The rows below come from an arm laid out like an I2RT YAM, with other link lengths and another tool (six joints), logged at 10 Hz.
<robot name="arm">
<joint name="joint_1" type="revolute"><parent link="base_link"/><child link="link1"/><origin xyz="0.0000 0.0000 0.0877" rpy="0.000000 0.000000 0.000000"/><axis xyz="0 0 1"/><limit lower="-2.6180" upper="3.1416"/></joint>
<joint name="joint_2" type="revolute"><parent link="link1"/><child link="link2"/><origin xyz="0.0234 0.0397 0.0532" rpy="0.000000 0.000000 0.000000"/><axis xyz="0 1 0"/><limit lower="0.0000" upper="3.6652"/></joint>
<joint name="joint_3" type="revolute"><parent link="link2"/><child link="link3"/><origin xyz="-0.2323 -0.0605 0.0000" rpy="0.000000 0.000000 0.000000"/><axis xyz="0 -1 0"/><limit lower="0.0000" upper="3.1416"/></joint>
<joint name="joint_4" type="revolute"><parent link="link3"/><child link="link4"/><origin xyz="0.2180 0.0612 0.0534" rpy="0.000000 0.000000 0.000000"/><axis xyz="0 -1 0"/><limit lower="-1.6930" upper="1.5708"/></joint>
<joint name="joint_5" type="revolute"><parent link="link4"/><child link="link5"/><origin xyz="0.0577 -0.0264 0.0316" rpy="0.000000 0.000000 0.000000"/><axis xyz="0 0 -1"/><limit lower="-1.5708" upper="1.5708"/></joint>
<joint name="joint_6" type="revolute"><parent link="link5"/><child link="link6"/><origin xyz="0.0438 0.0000 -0.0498" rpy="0.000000 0.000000 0.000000"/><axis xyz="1 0 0"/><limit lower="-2.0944" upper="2.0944"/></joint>
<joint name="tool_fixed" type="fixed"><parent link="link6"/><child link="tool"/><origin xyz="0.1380 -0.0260 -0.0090" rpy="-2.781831 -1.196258 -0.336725"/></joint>
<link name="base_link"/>
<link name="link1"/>
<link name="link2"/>
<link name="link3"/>
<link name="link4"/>
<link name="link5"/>
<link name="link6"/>
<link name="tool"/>
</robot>
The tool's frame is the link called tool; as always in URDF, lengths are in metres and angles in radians.
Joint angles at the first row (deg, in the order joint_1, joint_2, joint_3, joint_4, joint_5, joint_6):
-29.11 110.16 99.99 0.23 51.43 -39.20
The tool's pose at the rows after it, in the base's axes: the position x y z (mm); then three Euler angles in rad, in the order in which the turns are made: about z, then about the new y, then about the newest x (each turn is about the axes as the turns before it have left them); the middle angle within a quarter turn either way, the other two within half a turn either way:
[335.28 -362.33 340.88 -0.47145 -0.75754 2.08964]
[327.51 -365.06 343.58 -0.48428 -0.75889 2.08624]
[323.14 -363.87 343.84 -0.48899 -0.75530 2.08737]
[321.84 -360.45 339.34 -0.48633 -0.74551 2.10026]
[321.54 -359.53 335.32 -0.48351 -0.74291 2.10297]
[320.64 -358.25 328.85 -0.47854 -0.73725 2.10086]
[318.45 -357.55 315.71 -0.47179 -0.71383 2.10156]
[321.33 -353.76 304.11 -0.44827 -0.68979 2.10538]
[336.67 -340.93 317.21 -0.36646 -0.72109 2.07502]
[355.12 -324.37 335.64 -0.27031 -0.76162 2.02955]
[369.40 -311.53 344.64 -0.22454 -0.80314 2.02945]
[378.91 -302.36 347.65 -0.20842 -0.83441 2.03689]
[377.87 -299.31 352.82 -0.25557 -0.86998 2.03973]
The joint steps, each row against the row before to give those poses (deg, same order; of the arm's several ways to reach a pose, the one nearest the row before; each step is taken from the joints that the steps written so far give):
-1.13 -0.77 -0.84 0.71 -0.03 -0.26
-0.74 -0.81 -0.59 0.00 0.15 -0.18
-0.13 -0.95 -1.01 -0.21 0.09 0.08
0.17 -1.07 -1.68 -0.50 -0.56 0.67
0.03 -0.39 -1.33 0.71 -0.26 0.09
0.05 -0.51 -2.21 1.55 -0.13 -0.21
-0.19 -0.62 -3.35 1.60 -0.58 -0.28
0.34 -0.52 -2.70 1.02 -1.13 -0.29
2.03 -1.10 -0.49 2.89 -1.28 -2.10
2.65 -0.70 0.52 3.17 -0.90 -2.45
2.06 0.12 1.14 0.90 -0.58 0.58
1.59 0.53 0.75 0.81 0.32 0.93
1.13 1.21 1.85 0.80 3.69 0.76

